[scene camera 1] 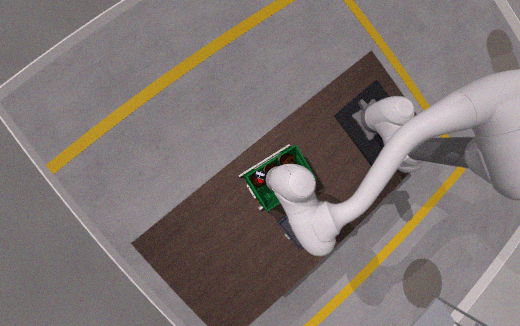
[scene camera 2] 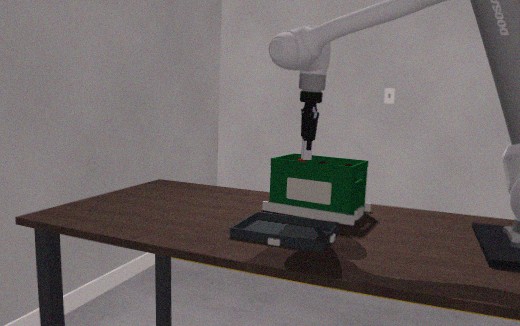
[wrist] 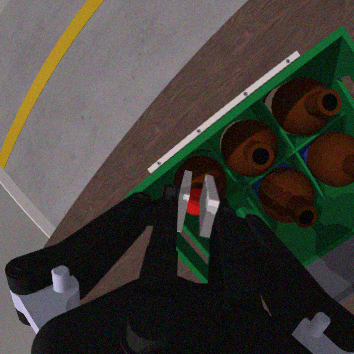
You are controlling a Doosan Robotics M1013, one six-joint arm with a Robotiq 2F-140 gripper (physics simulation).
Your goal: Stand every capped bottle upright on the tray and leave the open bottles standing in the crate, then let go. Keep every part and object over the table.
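Frame: origin at the arm's base, x back, y right, z up, level; metres.
Seen in the pictures: gripper, between the fingertips: (scene camera 2: 306,159) (wrist: 195,186); arm's base, origin of its link: (scene camera 1: 370,119).
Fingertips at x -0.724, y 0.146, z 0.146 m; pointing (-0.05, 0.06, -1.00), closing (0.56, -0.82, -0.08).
Observation:
Pixels of each thing's top centre, then the offset from my fingertips to it. Level surfaces: height alone.
- capped brown bottle, centre of its top: (wrist: 195,202) (scene camera 1: 261,179) dx -0.012, dy -0.013, dz -0.001 m
- red cap, centre of its top: (wrist: 195,202) (scene camera 2: 301,159) (scene camera 1: 261,179) dx -0.012, dy -0.013, dz -0.001 m
- green crate, centre of its top: (wrist: 288,189) (scene camera 2: 320,159) (scene camera 1: 281,177) dx +0.068, dy -0.061, dz +0.011 m
- dark tray, centre of its top: (wrist: 339,268) (scene camera 2: 286,224) (scene camera 1: 306,221) dx +0.064, dy -0.355, dz -0.138 m
- brown table, height of its surface: dz -0.164 m
A capped brown bottle (wrist: 199,164) with a red cap (scene camera 1: 260,181) (scene camera 2: 301,160) stands in an end cell of the green crate (scene camera 1: 272,203) (scene camera 2: 346,187) (wrist: 320,46). Open brown bottles (wrist: 249,145) (wrist: 295,107) (wrist: 286,194) stand in other cells; another bottle (wrist: 330,159) has its mouth cut off by the view's edge. My gripper (scene camera 1: 259,175) (scene camera 2: 306,157) (wrist: 195,186) points down at the crate's rim, its fingers nearly together. The red cap shows in the narrow gap between the pads; contact cannot be seen. The dark tray (scene camera 1: 289,234) (scene camera 2: 250,235) (wrist: 332,272) lies beside the crate.
White strips (scene camera 1: 265,161) (scene camera 2: 310,212) (wrist: 225,111) run along the crate's foot on the brown table (scene camera 1: 200,250) (scene camera 2: 125,215) (wrist: 200,75). The dark base plate (scene camera 1: 367,147) (scene camera 2: 487,250) of the robot stands at one end. The arm hides part of the crate in scene camera 1.

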